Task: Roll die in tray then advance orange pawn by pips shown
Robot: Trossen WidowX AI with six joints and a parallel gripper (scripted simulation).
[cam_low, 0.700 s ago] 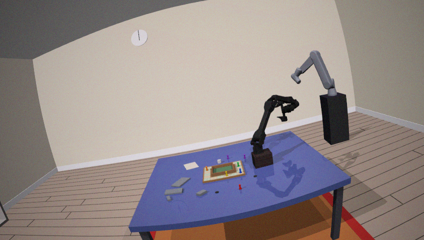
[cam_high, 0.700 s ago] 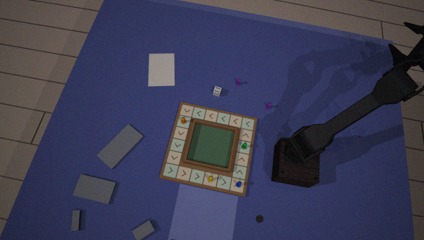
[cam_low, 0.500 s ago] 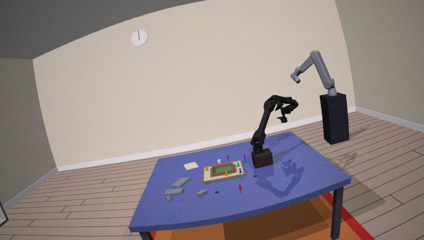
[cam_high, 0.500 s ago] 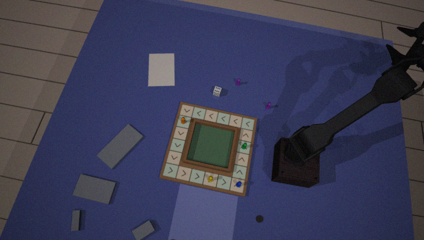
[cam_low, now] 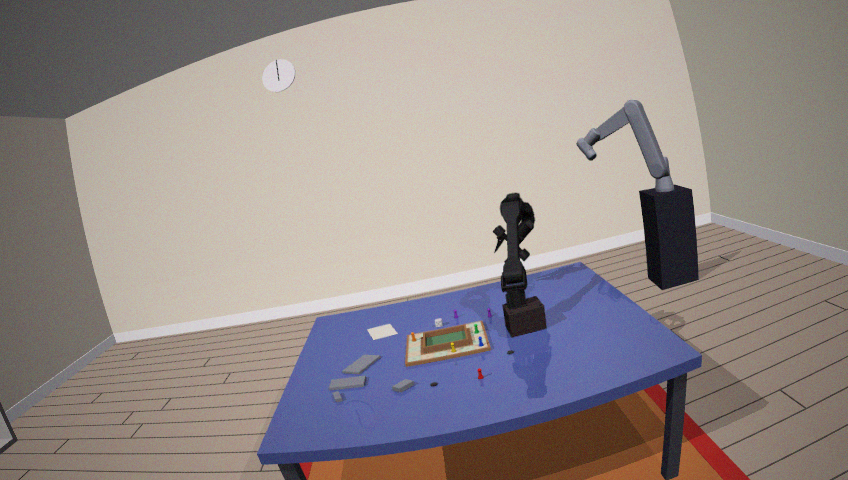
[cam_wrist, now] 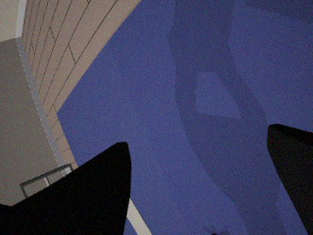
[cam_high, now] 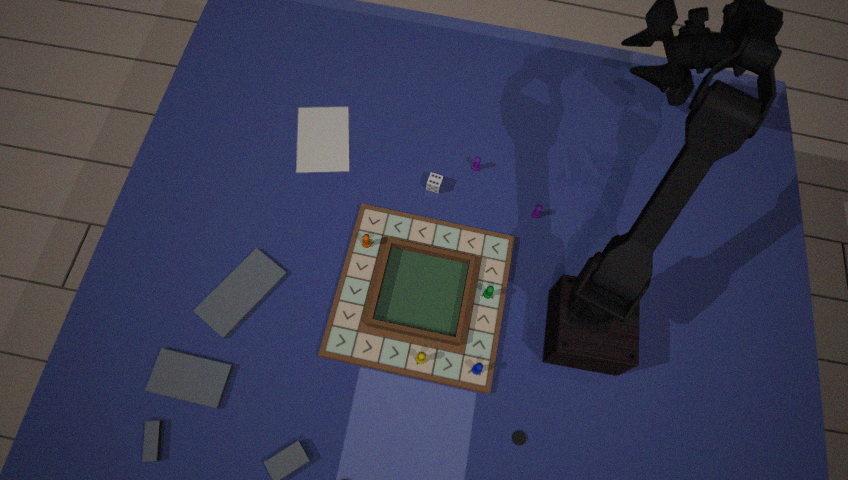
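The white die lies 28 cm to the left of my gripper tip, 28 cm ahead of it and 14 cm below it. From my gripper tip the other things lie so: orange pawn: 44 cm to the left, 37 cm ahead, 13 cm below; then green pawn: 47 cm to the left, 14 cm ahead, 13 cm below; then white card: 52 cm ahead, 25 cm to the left, 15 cm below.
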